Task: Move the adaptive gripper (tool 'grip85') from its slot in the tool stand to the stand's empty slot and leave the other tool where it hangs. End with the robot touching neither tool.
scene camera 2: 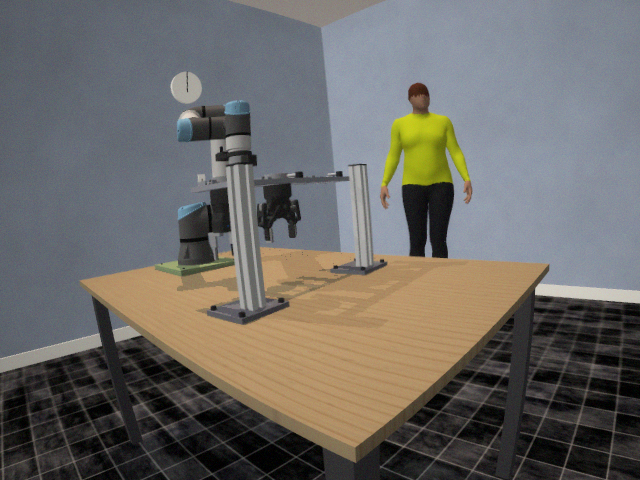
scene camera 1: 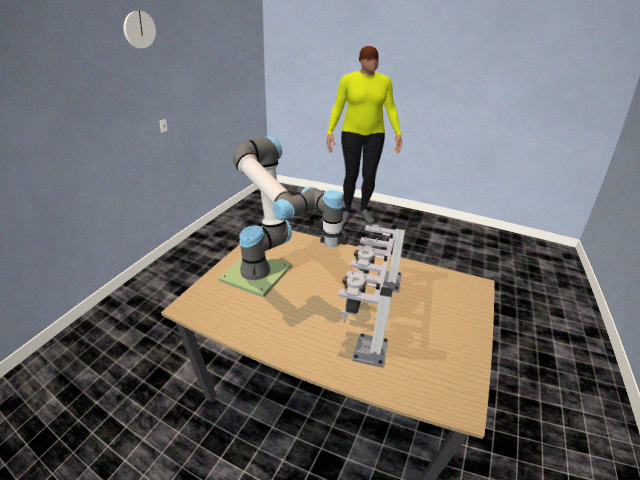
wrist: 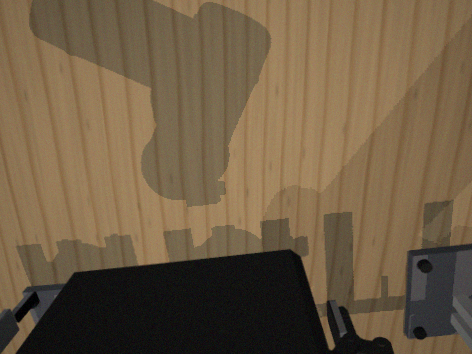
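Seen in the pictures: arm's base, origin of the base link: (scene camera 2: 196, 262) (scene camera 1: 255, 271).
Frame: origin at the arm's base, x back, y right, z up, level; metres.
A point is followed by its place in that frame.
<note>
The arm's bare tool changer (scene camera 1: 331, 241) {x -0.439, y 0.020, z 0.331 m} (scene camera 2: 237, 156) {x -0.452, y 0.011, z 0.349 m} carries no tool. It points down in the air, apart from the stand and on the robot-base side of it. The stand (scene camera 1: 379, 325) {x -0.723, y 0.164, z 0.145 m} (scene camera 2: 245, 232) {x -0.746, y 0.162, z 0.157 m} has two posts and a raised rail with slots. The adaptive gripper (scene camera 1: 365, 255) (scene camera 2: 278, 193) hangs in the middle slot, its dark fingers spread; one finger (wrist: 337, 320) {x -0.538, y -0.088, z 0.130 m} shows at the lower right in the wrist view. The parallel gripper (scene camera 1: 354, 299) (scene camera 2: 219, 211) hangs in the near slot, partly behind the near post in scene camera 2. The far slot's fork (scene camera 1: 381, 229) {x -0.534, y -0.282, z 0.264 m} is empty.
The robot base stands on a green plate (scene camera 1: 273, 273) {x -0.091, y -0.034, z 0.000 m} (scene camera 2: 186, 268) {x -0.119, y 0.087, z 0.003 m} on the wooden table (scene camera 1: 413, 382) {x -0.910, y 0.223, z -0.018 m} (scene camera 2: 330, 372) {x -1.061, y 0.230, z -0.018 m}. A black housing (wrist: 190, 305) covers the lower middle of the wrist view. A person (scene camera 1: 364, 105) (scene camera 2: 423, 149) in yellow stands behind the table.
</note>
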